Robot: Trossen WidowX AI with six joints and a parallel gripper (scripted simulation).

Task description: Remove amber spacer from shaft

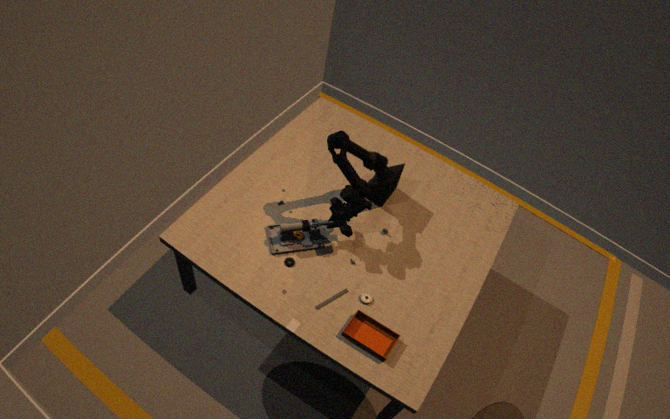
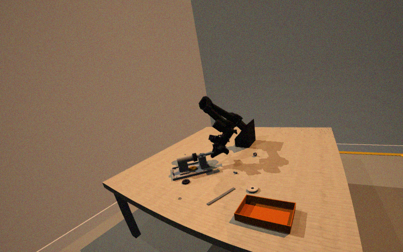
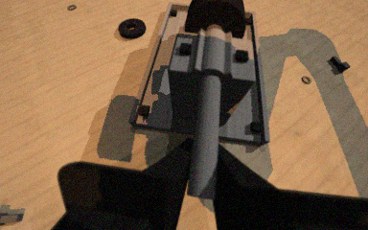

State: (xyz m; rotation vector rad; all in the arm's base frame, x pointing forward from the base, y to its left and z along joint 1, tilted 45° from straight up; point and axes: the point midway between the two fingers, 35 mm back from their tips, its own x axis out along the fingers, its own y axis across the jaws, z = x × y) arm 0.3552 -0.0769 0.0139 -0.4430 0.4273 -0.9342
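Right now the grey shaft is 3 cm to the right of my gripper tip, 3 cm ahead of it and 3 cm above it. Round my gripper tip: dark spacer (7 cm ahead, 6 cm to the right, 3 cm above); grey bar (26 cm ahead, 20 cm to the left, 5 cm below); amber spacer (9 cm to the right, 9 cm ahead, 4 cm below).
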